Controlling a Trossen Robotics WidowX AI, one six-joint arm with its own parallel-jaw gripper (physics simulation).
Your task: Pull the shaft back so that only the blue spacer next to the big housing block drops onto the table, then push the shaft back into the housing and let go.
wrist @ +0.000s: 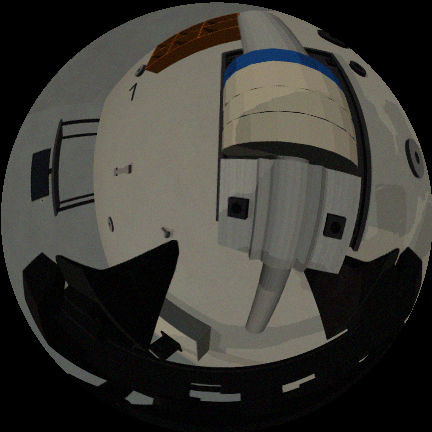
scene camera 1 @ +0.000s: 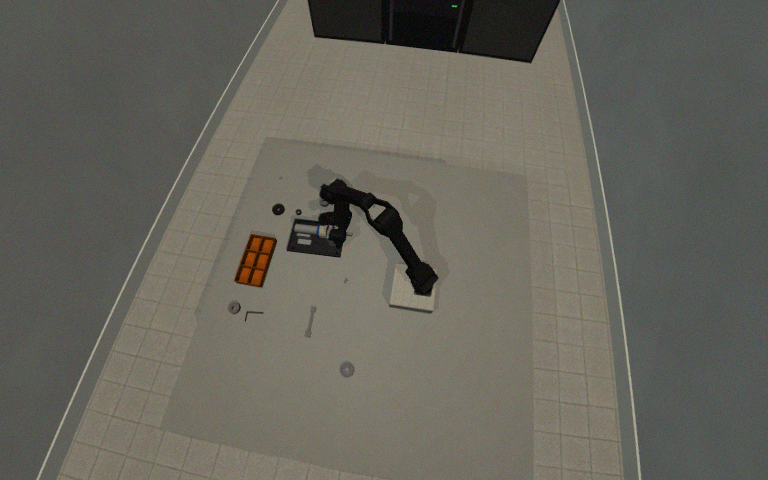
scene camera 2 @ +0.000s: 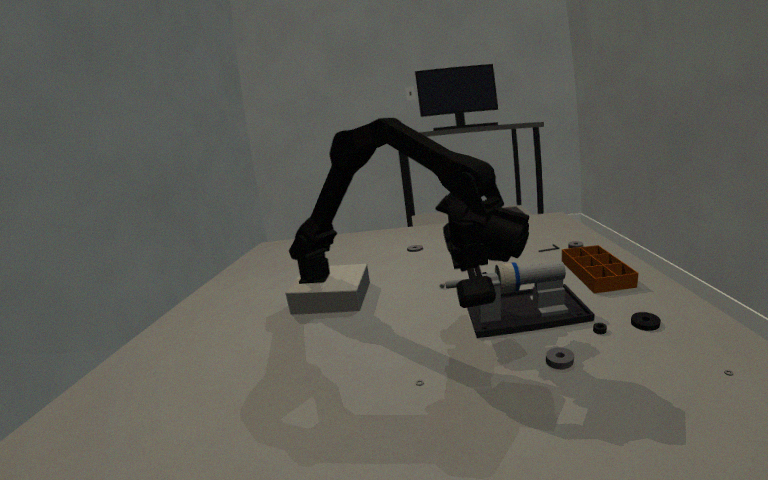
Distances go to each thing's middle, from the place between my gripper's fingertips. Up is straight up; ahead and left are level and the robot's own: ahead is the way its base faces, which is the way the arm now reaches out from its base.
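Counted from my hand: grey shaft [wrist: 271,282], 3 cm ahead, 3 cm to the right, 2 cm above; blue spacer [wrist: 267,54], 9 cm ahead, 3 cm to the right, 2 cm above; orange compartment tray [scene camera 2: 600,271], 34 cm ahead, 12 cm to the left, 4 cm below.
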